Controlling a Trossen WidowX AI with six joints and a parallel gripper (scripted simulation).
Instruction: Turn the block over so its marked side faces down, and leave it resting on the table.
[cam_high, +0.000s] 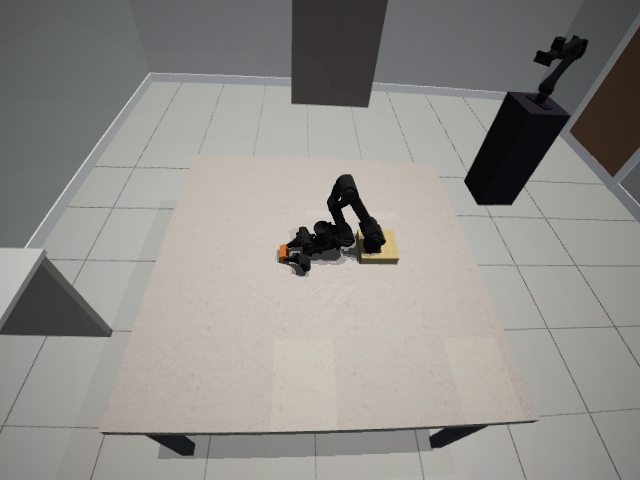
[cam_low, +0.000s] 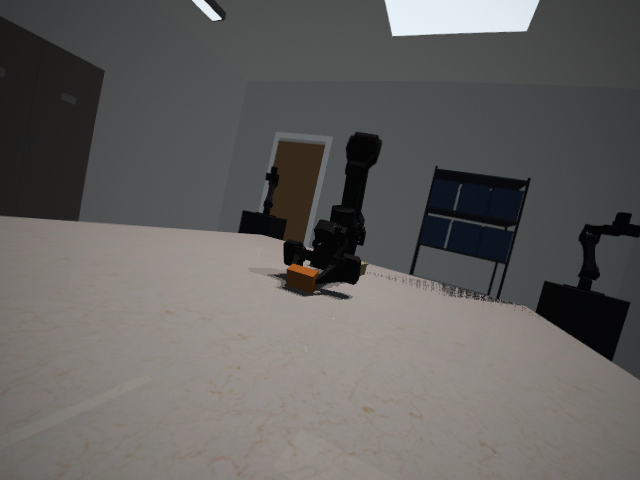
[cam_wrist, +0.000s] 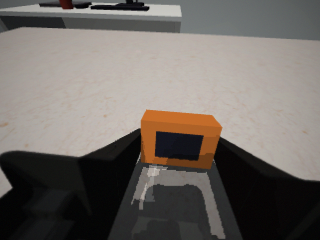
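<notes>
The block is 1 cm behind my gripper tip.
</notes>
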